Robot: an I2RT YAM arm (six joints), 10 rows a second.
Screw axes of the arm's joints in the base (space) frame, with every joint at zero. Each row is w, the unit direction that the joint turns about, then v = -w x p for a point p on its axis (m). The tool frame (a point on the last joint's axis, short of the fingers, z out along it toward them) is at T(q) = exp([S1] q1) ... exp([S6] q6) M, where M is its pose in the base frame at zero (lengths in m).
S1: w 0 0 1 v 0 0 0
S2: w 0 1 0 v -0.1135 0 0.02
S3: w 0 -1 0 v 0.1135 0 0.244
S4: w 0 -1 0 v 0.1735 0 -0.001
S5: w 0 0 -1 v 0 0.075 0
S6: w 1 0 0 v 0 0.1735 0
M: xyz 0.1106 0 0.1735 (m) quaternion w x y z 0.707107 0 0.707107 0
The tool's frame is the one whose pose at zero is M.
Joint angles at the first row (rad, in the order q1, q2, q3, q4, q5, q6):
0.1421 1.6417 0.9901 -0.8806 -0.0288 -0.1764
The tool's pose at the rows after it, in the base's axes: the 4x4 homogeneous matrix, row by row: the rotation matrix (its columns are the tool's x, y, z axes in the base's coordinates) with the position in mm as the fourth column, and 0 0 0 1 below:
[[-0.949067, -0.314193, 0.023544, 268.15], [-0.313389, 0.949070, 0.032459, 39.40], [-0.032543, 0.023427, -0.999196, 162.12], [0, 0, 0, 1]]
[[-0.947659, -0.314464, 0.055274, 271.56], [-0.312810, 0.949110, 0.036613, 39.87], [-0.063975, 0.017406, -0.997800, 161.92], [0, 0, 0, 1]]
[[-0.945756, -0.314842, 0.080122, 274.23], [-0.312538, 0.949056, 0.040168, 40.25], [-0.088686, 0.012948, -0.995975, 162.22], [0, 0, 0, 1]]
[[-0.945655, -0.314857, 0.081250, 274.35], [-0.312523, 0.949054, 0.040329, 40.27], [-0.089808, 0.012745, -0.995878, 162.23], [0, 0, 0, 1]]
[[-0.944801, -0.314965, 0.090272, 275.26], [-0.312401, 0.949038, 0.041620, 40.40], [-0.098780, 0.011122, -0.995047, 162.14], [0, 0, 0, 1]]
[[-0.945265, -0.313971, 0.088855, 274.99], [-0.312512, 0.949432, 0.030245, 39.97], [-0.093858, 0.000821, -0.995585, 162.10], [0, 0, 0, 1]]
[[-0.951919, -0.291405, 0.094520, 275.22], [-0.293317, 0.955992, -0.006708, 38.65], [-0.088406, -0.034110, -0.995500, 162.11], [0, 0, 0, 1]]
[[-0.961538, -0.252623, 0.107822, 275.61], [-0.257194, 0.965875, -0.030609, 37.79], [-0.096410, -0.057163, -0.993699, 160.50], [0, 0, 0, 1]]
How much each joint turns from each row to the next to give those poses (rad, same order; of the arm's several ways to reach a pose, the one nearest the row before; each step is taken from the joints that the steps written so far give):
0.0000 0.0000 -0.0187 0.0080 0.0000 -0.0004
0.0000 0.0003 -0.0011 0.0336 0.0004 0.0004
0.0000 -0.0003 0.0000 0.0247 0.0000 0.0000
0.0000 0.0000 0.0000 0.0012 0.0000 0.0000
0.0000 0.0000 -0.0008 0.0099 0.0000 0.0000
0.0000 0.0000 0.0000 -0.0030 0.0110 0.0000
0.0000 0.0000 0.0000 0.0003 0.0374 0.0202
0.0000 0.0000 -0.0076 0.0176 0.0256 0.0374

